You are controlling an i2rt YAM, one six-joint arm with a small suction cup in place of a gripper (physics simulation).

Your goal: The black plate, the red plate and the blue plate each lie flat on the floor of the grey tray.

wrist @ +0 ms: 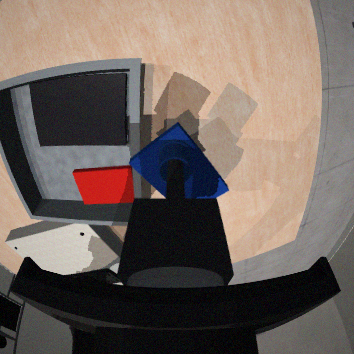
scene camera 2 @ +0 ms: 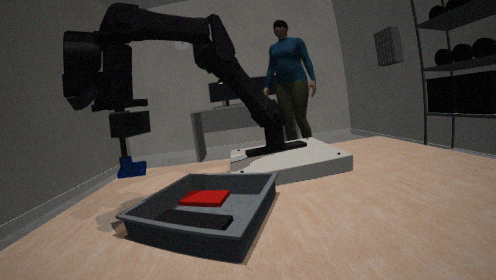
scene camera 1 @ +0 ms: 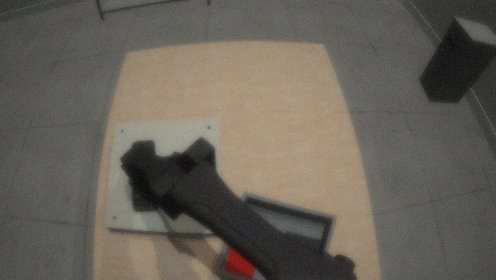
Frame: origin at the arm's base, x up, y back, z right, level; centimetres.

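Seen in the pictures: hand at its tool point: (wrist: 174, 148) (scene camera 2: 127, 175); arm's base at its link origin: (wrist: 88, 277) (scene camera 2: 276, 149).
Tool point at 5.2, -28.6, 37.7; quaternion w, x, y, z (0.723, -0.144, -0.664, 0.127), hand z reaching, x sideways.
Pixels of each thing's top centre, then the offset from my tool point to it, as dx, dy, dz.
- blue plate at its top centre: (wrist: 182, 179) (scene camera 2: 132, 164) +1.5, +2.5, -0.4
- grey tray at its top centre: (wrist: 58, 162) (scene camera 2: 204, 193) (scene camera 1: 279, 245) -4.7, -2.8, -15.3
- red plate at its top centre: (wrist: 104, 187) (scene camera 2: 204, 196) (scene camera 1: 243, 257) -8.4, +5.8, -14.2
- black plate at its top centre: (wrist: 74, 112) (scene camera 2: 183, 224) -8.3, -6.9, -11.0
My suction cup (scene camera 2: 125, 156) (wrist: 174, 169) is shut on the blue plate (scene camera 2: 134, 171) (wrist: 151, 160), which hangs in the air above the table beside the grey tray (scene camera 1: 290, 205) (scene camera 2: 185, 245) (wrist: 135, 92). In the wrist view the blue plate's left corner overlaps the tray's wall. The red plate (scene camera 1: 238, 264) (scene camera 2: 205, 198) (wrist: 105, 186) lies flat on the tray floor. The black plate (scene camera 2: 195, 219) (wrist: 80, 110) lies flat beside it, with a strip of tray floor between them. In scene camera 1 the arm covers much of the tray, and the blue and black plates do not show.
The arm stands on a pale base plate (scene camera 1: 170, 131) (scene camera 2: 320, 162) (wrist: 55, 247) close to the tray. The tray's raised walls surround the red and black plates. A person (scene camera 2: 290, 62), a desk (scene camera 2: 198, 135) and a shelf rack (scene camera 2: 424, 105) are in the background.
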